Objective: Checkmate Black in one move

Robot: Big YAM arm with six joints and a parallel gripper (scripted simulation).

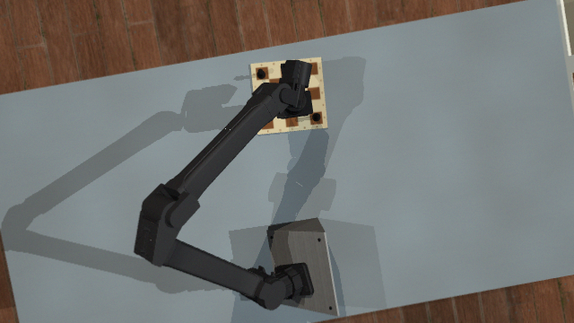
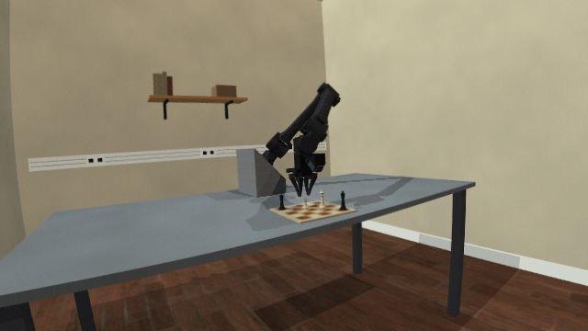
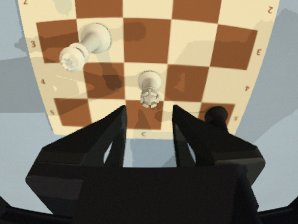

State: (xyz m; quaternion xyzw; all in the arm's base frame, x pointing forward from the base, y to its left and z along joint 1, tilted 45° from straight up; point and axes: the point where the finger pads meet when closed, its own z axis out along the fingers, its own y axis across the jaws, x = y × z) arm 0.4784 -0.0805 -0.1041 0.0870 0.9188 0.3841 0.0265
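Right now the short white piece is 3 cm below my hand. Round my hand: black chess piece 13 cm ahead, 6 cm to the left, 2 cm below; small chessboard 5 cm below, 4 cm ahead; tall white piece 5 cm ahead, 4 cm to the left, 2 cm below.
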